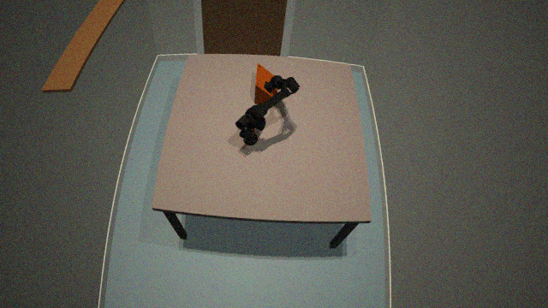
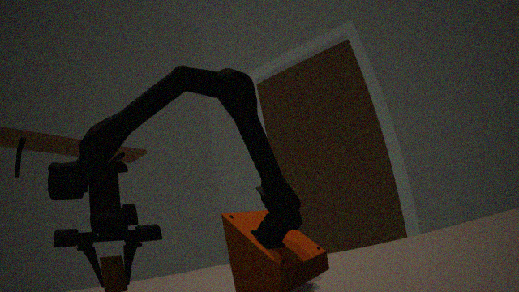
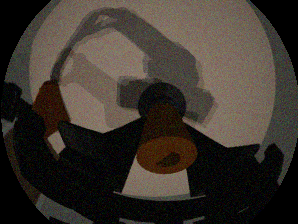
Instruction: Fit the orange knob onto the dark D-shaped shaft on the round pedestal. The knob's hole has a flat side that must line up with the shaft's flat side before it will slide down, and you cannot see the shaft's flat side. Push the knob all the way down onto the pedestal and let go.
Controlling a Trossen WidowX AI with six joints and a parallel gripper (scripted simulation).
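The orange knob is 2 cm above my gripper tip. Also, from my gripper tip: dark round pedestal: 4 cm below.
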